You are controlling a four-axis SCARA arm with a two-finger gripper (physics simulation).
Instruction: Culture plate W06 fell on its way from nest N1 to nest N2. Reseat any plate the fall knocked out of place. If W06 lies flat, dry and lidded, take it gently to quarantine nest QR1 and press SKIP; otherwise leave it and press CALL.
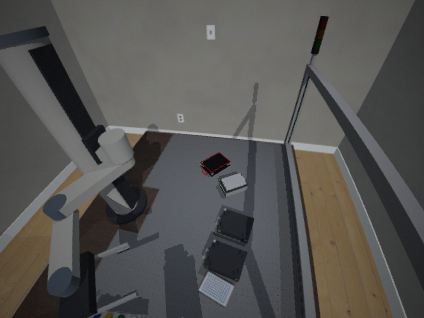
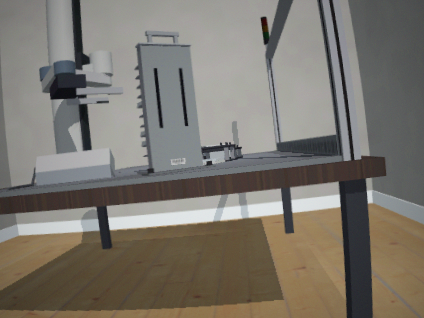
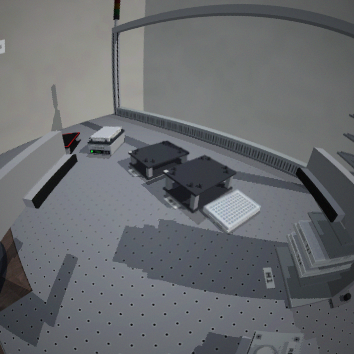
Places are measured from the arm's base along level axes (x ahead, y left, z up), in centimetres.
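Where they show: gripper, fingertip midpoint: [image 1: 132, 267] [image 2: 114, 95] [image 3: 191, 148]; arm's base, origin of the base link: [image 1: 127, 205].
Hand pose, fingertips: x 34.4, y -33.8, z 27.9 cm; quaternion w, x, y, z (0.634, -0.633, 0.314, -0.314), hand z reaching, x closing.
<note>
Things, the pixels of their top centre, and the offset from my fingertips. "spot": a spot on its surface instead.
- white gridded plate, middle of its top: [image 3: 233, 205] [image 1: 216, 288] dx +27.0, dy +3.2, dz -25.0 cm
- black nest with a red rim, middle of its top: [image 3: 61, 138] [image 1: 215, 161] dx +13.2, dy +74.4, dz -22.1 cm
- H1 label, surface spot: [image 3: 268, 278] spot: dx +14.2, dy -11.6, dz -26.5 cm
- pale box, middle of its top: [image 2: 74, 152] dx -8.1, dy -18.5, dz -18.3 cm
A white gridded plate [image 1: 216, 288] [image 3: 232, 209] lies on the table against the nearer black two-deck stand [image 1: 225, 259] [image 3: 200, 174]. It looks flat; I cannot read its label or tell whether it is lidded or dry. The second black stand [image 1: 234, 225] [image 3: 159, 152] is behind. A white-topped device [image 1: 233, 183] [image 3: 106, 141] with a green light stands farther back, beside a black nest with a red rim [image 1: 215, 162] [image 3: 71, 140]. My gripper [image 1: 132, 270] [image 2: 115, 95] [image 3: 191, 148] is open and empty, high above the table.
A tall grey plate hotel [image 2: 170, 100] stands at the front; plates [image 3: 320, 247] sit in its lower part, beside an H1 label [image 3: 268, 278]. A pale box [image 2: 75, 167] is left of it. A signal tower [image 1: 320, 35] [image 2: 264, 30] and frame rail [image 1: 350, 117] border the right side.
</note>
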